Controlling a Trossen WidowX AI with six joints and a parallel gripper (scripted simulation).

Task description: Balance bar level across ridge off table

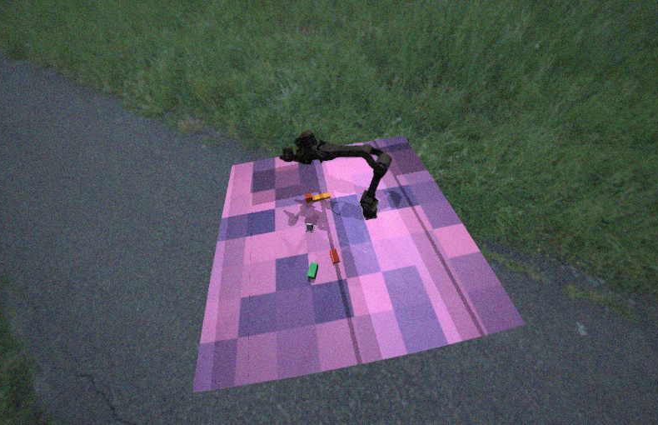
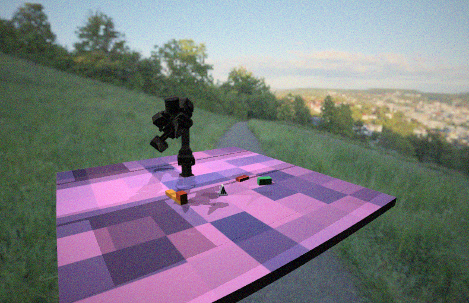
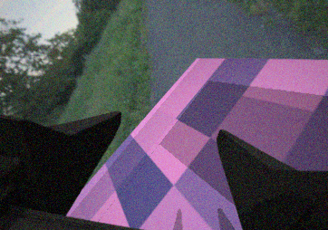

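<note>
My gripper tip is now 100 mm past the bar, 70 mm to the right of it and 250 mm above it. From my gripper tip the other things lie so: green block (40 mm behind, 510 mm to the left, 250 mm below); orange-red block (160 mm behind, 460 mm to the left, 260 mm below).
</note>
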